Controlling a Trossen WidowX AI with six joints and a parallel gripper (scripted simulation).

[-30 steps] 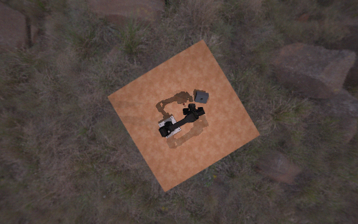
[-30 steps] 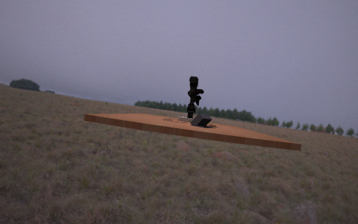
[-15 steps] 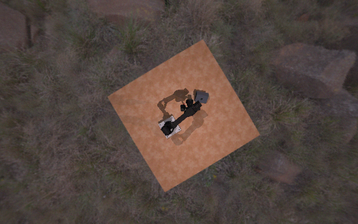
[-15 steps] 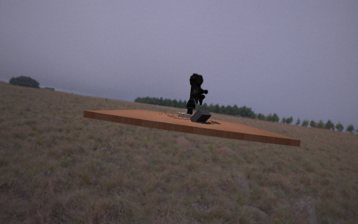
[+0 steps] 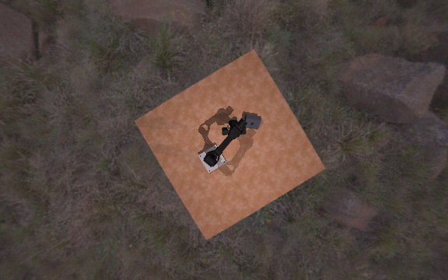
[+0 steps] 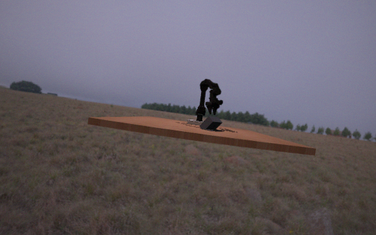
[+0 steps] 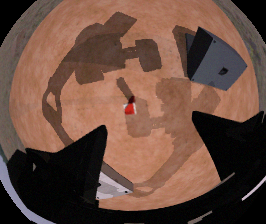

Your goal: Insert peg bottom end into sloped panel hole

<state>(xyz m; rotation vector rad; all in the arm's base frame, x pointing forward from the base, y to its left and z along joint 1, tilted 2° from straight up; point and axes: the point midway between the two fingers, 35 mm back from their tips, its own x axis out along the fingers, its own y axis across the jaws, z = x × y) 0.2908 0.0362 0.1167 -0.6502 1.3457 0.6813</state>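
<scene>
The dark red peg is 10 mm behind my gripper tip, 20 mm to the left of it and 60 mm below it. Round my gripper tip: grey sloped panel: 180 mm ahead, 60 mm to the right, 80 mm below.
</scene>
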